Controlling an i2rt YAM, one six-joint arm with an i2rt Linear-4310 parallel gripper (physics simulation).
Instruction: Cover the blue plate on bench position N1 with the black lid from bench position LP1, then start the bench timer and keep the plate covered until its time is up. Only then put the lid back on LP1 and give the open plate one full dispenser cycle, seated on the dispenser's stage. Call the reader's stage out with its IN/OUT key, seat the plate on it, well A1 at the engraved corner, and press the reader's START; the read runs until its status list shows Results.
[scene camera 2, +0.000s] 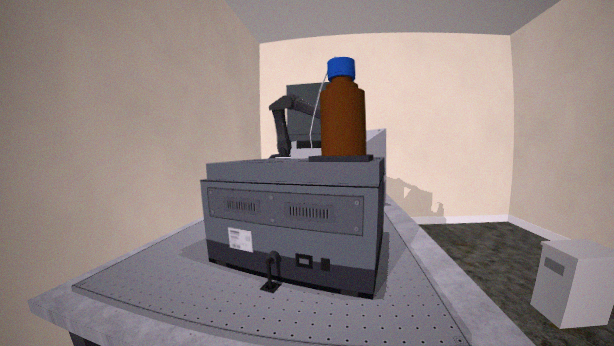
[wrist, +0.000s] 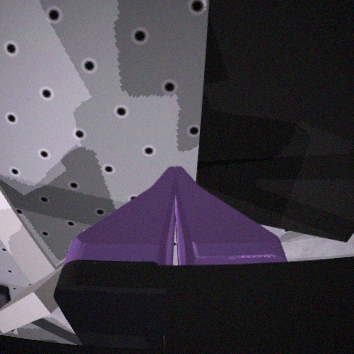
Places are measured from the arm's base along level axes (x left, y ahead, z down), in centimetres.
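Pixels of known places: gripper, fingertip midpoint: (wrist: 174, 177).
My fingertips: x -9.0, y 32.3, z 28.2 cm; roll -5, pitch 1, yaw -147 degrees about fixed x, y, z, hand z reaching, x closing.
Note:
Ahead of a thing's pixels: the offset from my fingertips to its top centre. "spot": to the spot under its first point. Level surfaces: height alone.
My gripper (wrist: 174, 177) is shut, its two purple fingertips meeting with nothing visible between them, above the perforated bench top {dz +1.6 cm} (wrist: 100, 125). In the scene view my dark arm (scene camera 2: 282, 127) reaches down behind a large grey instrument {spot: dx +80.6, dy -12.5, dz -13.3 cm} (scene camera 2: 295, 210), and the fingers are hidden. A large near-black surface {spot: dx -5.4, dy +1.9, dz -0.5 cm} (wrist: 270, 90) fills the upper right of the wrist view, beside and beyond the fingers; I cannot tell what it is. The blue plate, the black lid and the timer cannot be made out in either view.
An amber bottle {spot: dx +79.0, dy -21.0, dz -28.0 cm} (scene camera 2: 343, 122) with a blue cap {dx +74.8, dy -21.3, dz -40.4 cm} (scene camera 2: 341, 69) and a thin tube stands on the instrument. A dark grey upright panel (scene camera 2: 302, 112) stands behind it. Pale angled parts {spot: dx +8.5, dy +0.1, dz -4.8 cm} (wrist: 30, 311) lie at the wrist view's lower left. A white box (scene camera 2: 575, 285) stands on the floor.

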